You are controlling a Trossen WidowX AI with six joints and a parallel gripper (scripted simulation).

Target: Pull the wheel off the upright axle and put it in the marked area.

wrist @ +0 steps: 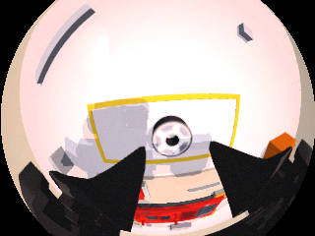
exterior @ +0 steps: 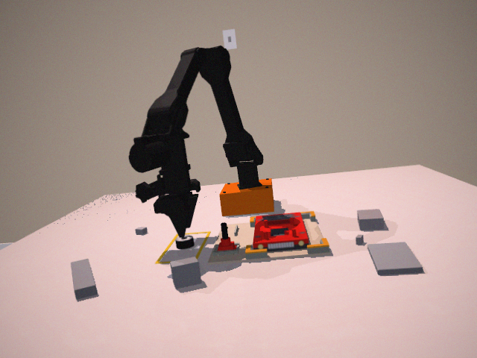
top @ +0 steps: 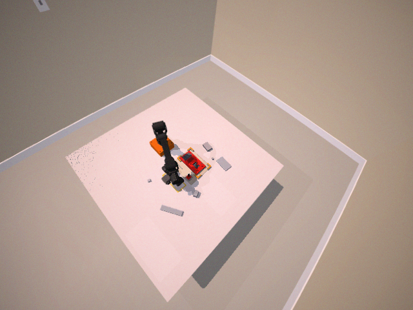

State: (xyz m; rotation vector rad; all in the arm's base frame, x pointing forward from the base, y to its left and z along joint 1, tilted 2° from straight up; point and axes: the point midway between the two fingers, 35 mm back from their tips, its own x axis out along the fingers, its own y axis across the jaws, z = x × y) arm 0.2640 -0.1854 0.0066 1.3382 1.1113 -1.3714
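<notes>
My gripper tip is now 20 mm above the wheel.
</notes>
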